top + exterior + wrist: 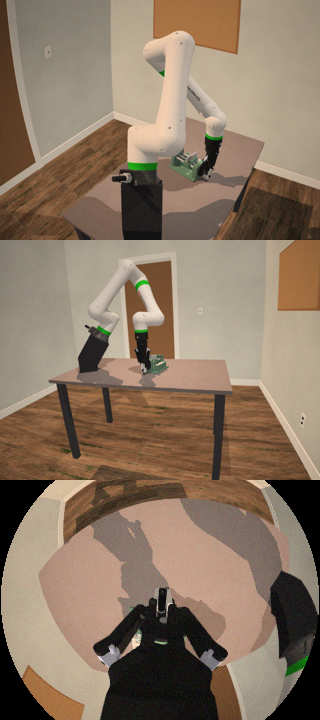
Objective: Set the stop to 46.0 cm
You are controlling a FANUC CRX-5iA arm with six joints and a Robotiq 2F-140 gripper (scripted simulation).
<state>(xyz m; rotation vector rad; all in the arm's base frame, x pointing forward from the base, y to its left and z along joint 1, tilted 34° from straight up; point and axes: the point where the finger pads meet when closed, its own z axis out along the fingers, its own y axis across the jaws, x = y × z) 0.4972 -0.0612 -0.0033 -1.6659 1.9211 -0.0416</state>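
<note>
The black handwheel is 2 cm to the left of my hand and 1 cm below it. Round my hand: green stop fixture: 13 cm to the left, 3 cm above, 1 cm ahead.
</note>
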